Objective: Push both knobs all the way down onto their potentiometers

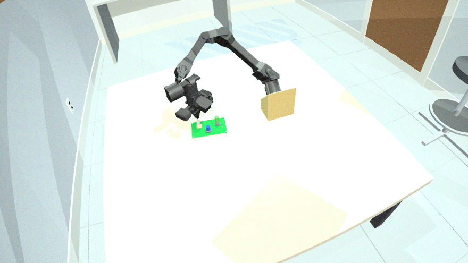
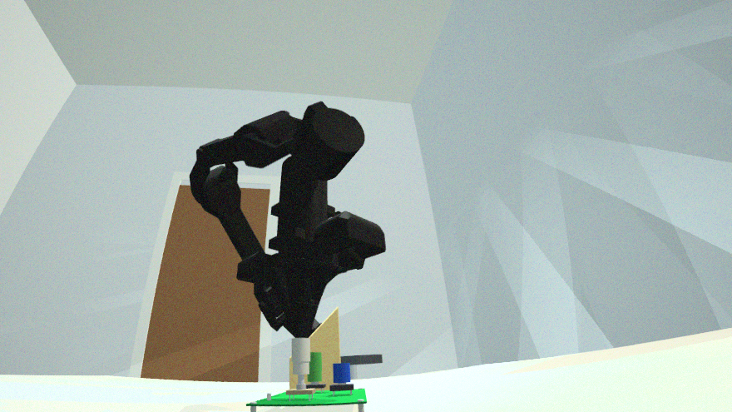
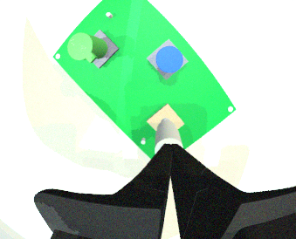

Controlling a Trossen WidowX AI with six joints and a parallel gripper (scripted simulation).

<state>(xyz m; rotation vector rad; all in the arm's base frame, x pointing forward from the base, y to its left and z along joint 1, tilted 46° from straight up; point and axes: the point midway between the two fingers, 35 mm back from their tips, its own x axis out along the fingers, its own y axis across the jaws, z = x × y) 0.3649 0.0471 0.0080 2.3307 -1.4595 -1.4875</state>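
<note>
My gripper tip is 2 cm above the grey-white knob. The rest, counted from my gripper tip: green knob (8 cm behind, 3 cm below).
</note>
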